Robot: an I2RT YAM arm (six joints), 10 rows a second.
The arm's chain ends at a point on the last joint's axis. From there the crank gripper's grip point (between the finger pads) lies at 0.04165 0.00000 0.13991 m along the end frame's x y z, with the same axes.
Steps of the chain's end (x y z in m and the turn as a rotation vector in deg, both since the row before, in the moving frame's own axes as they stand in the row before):
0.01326 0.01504 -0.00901 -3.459 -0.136 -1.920
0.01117 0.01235 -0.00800 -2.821 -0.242 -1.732
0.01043 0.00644 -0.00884 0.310 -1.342 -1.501
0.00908 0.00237 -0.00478 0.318 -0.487 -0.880
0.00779 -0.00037 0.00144 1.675 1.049 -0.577
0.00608 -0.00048 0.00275 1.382 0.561 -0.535
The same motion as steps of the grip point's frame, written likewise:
0.01305 0.02209 -0.00912 -3.459 -0.136 -1.920
0.01066 0.01799 -0.00796 -2.821 -0.242 -1.732
0.00712 0.00463 -0.00791 0.310 -1.342 -1.501
0.00788 0.00096 -0.00443 0.318 -0.487 -0.880
0.01032 -0.00488 0.00059 1.675 1.049 -0.577
0.00743 -0.00424 0.00229 1.382 0.561 -0.535

